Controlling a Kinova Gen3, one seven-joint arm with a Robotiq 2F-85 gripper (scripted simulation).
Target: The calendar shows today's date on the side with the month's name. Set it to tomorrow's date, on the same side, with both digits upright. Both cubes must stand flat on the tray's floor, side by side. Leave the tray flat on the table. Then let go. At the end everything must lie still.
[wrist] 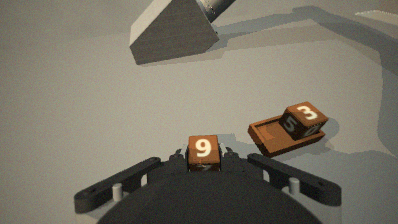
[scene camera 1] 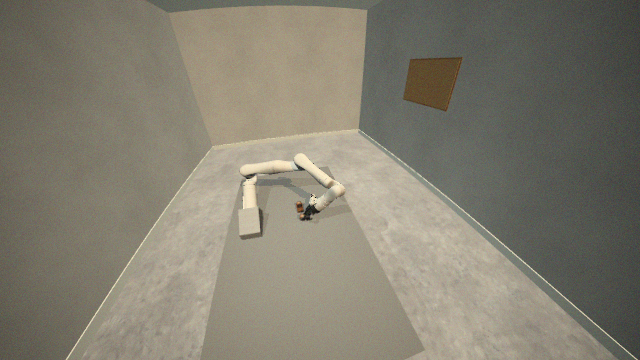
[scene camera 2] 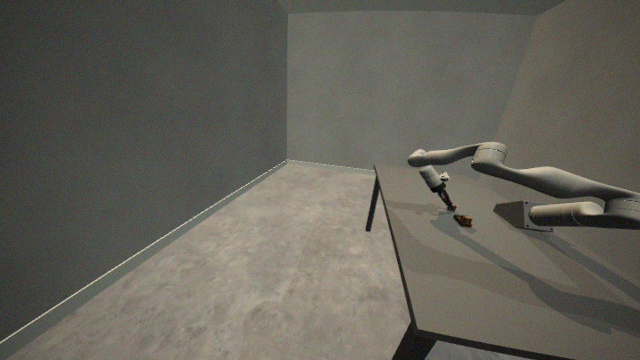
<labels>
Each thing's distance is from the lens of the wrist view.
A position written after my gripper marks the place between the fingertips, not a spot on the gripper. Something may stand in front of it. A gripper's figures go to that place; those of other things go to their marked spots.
my gripper (wrist: 203, 152): 0.18 m
orange tray (wrist: 272, 140): 0.21 m
</labels>
